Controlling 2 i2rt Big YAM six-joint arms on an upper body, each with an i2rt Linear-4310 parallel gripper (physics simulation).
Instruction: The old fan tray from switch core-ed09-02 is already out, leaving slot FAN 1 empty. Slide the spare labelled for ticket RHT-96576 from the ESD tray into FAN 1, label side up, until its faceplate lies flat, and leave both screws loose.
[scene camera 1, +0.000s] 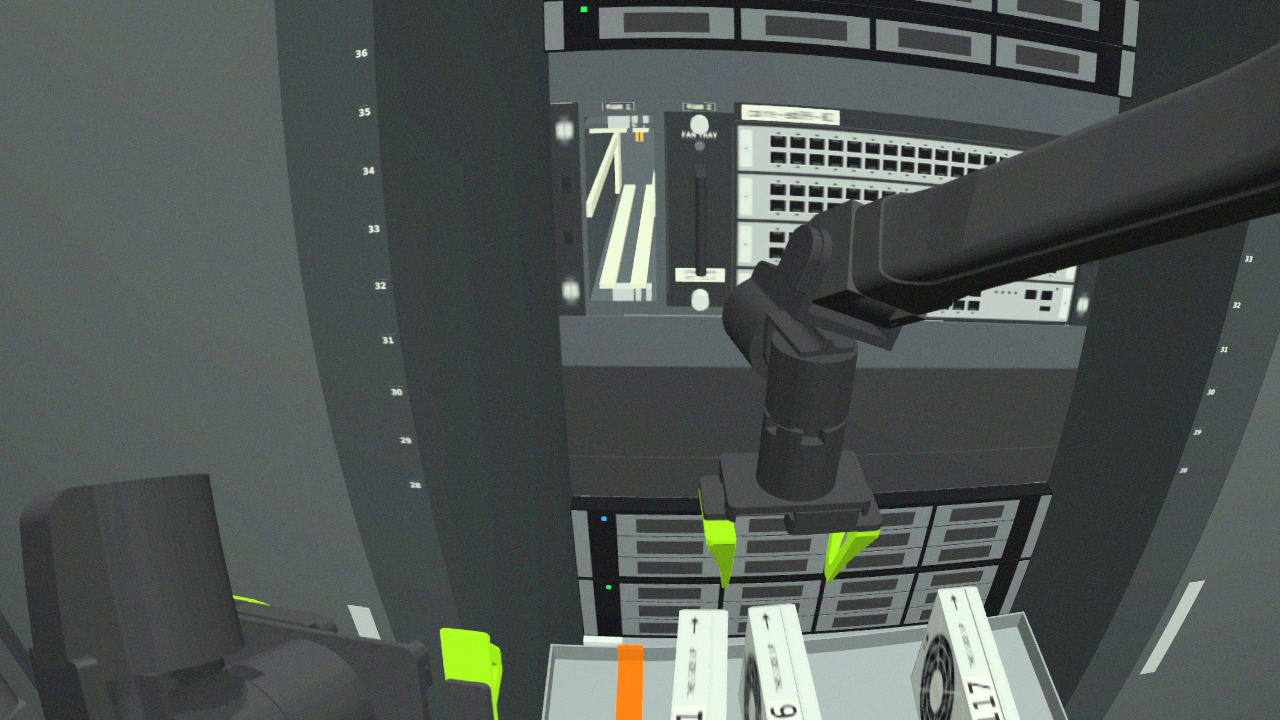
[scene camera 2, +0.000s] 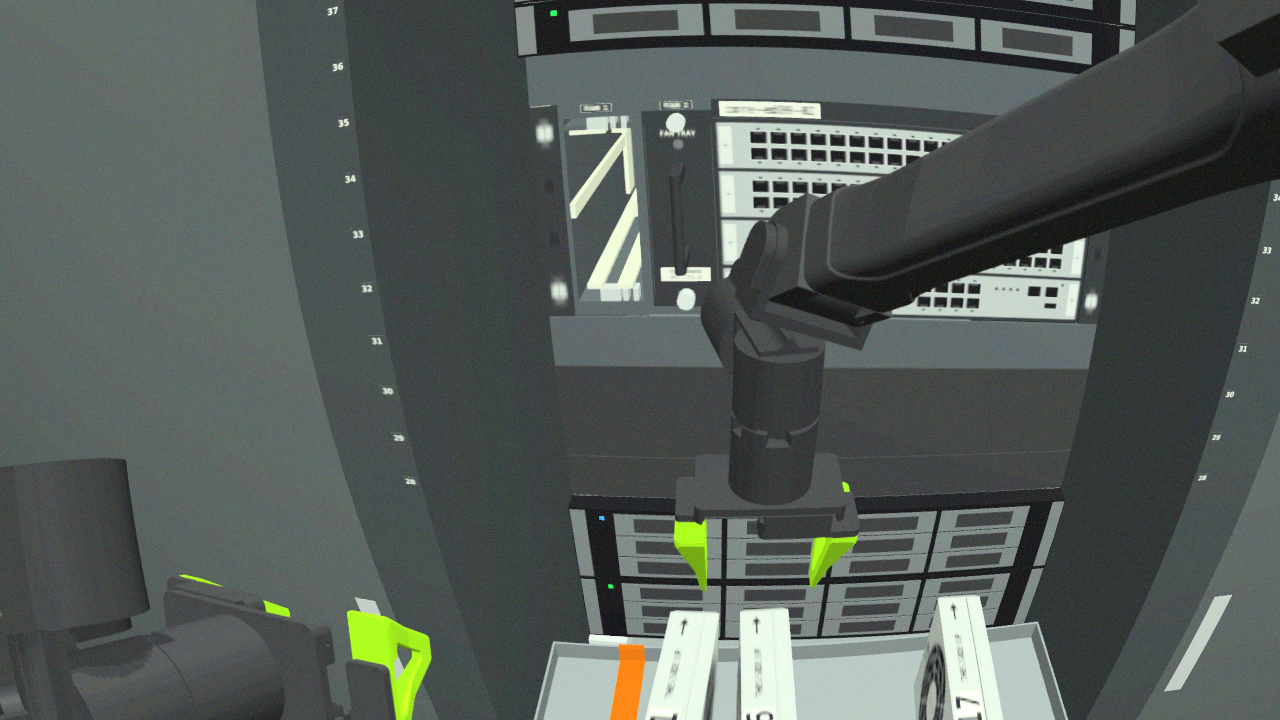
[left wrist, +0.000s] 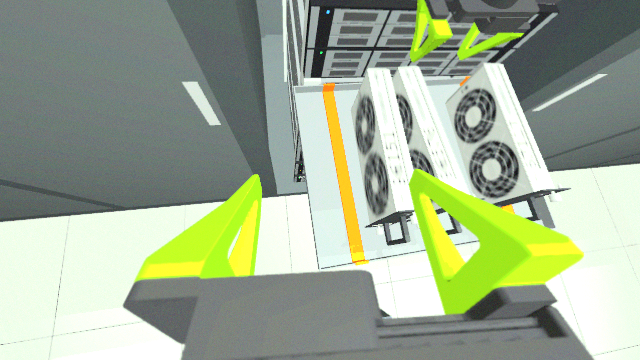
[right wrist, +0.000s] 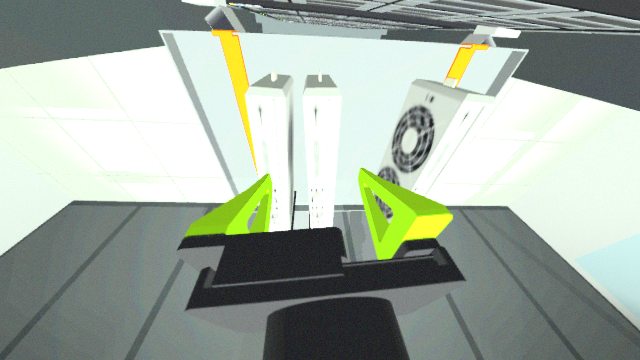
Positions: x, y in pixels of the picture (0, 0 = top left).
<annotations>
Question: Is my left gripper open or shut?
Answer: Open.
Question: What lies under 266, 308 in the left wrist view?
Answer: My left gripper.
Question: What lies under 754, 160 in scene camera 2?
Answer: A switch line cards.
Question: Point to my left gripper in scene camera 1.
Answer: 410, 649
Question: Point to my right gripper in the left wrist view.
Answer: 436, 57
</annotations>
